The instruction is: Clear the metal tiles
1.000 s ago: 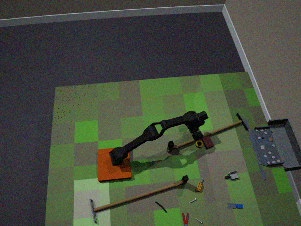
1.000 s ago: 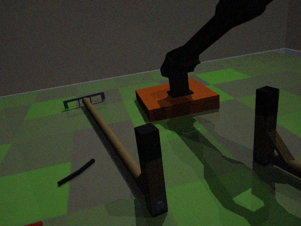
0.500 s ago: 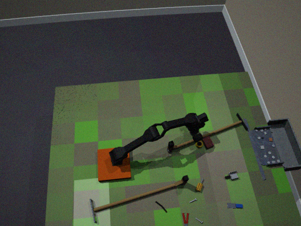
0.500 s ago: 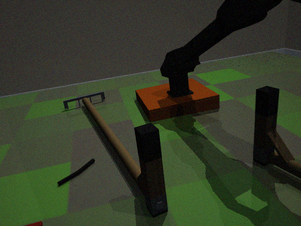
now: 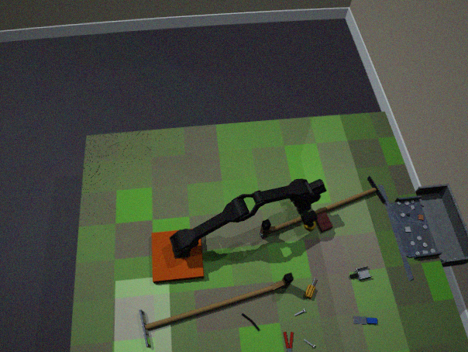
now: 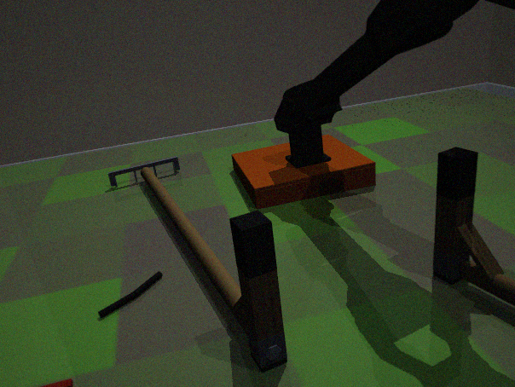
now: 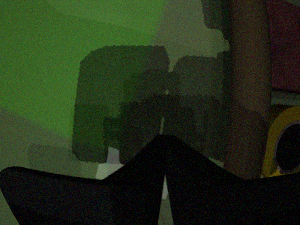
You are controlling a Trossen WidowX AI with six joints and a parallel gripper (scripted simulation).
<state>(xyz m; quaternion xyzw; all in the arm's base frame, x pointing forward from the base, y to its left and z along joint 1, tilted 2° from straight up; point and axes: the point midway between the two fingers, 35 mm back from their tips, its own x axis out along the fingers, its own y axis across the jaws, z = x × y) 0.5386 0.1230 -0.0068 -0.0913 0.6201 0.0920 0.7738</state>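
Now: the yellow ring 20 mm ahead of my gripper tip and 80 mm to the right of it. From my gripper tip the other things lie so: long scraper (80 mm ahead, 20 mm to the right, 50 mm above); black strip (300 mm behind, 440 mm to the right, 10 mm below); red block (80 mm ahead, 70 mm to the right).
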